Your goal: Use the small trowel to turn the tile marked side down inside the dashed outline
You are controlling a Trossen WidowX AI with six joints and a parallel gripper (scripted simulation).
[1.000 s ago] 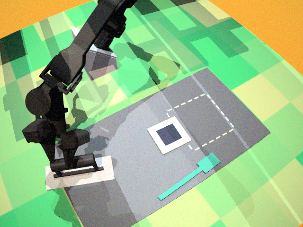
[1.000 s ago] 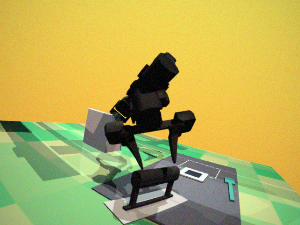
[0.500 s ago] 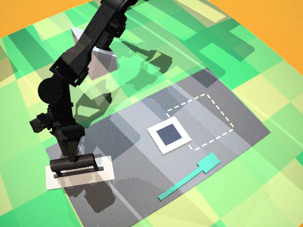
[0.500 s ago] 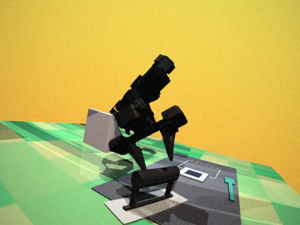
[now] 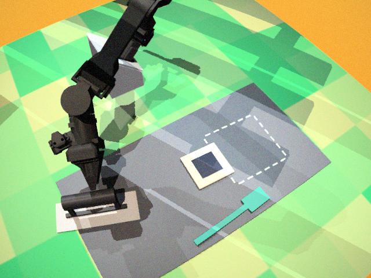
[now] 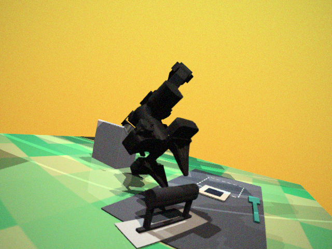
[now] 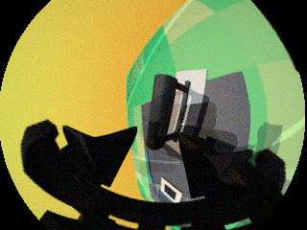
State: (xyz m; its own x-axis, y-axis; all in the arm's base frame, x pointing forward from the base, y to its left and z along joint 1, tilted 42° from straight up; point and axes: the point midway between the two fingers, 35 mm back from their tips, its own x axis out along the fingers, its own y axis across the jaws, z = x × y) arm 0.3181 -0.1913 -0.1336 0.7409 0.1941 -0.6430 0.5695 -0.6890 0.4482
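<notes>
My gripper tip is 60 mm short of the grey mat, 240 mm to the right of it and 110 mm above it. From my gripper tip the other things lie so: cream tile 50 mm ahead, 270 mm to the left, 80 mm below; teal trowel 200 mm ahead, 260 mm to the left, 80 mm below.
</notes>
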